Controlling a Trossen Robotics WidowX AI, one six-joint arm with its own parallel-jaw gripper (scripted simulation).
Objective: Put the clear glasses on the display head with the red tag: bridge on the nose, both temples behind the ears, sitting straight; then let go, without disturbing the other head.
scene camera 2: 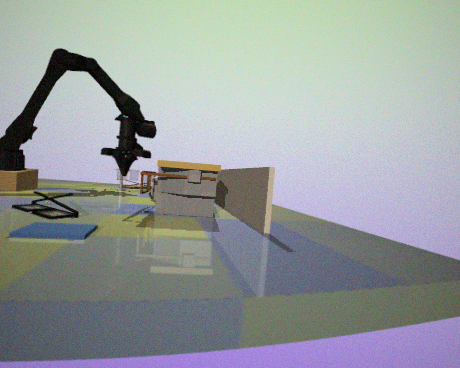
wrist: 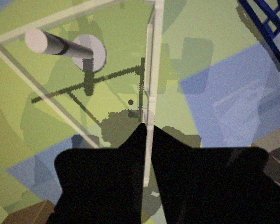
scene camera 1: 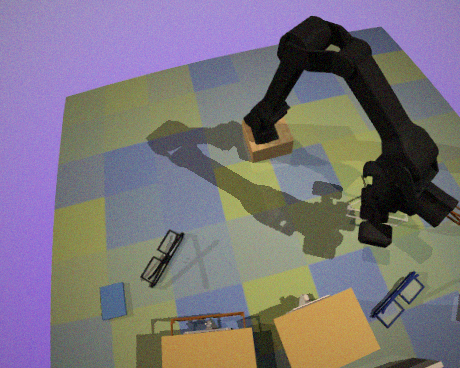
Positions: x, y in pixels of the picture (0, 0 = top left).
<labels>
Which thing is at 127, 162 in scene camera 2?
The gripper.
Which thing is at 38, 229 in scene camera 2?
A flat blue block.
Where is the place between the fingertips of the gripper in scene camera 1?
At 364, 216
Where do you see a flat blue block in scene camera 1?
113, 305
</labels>
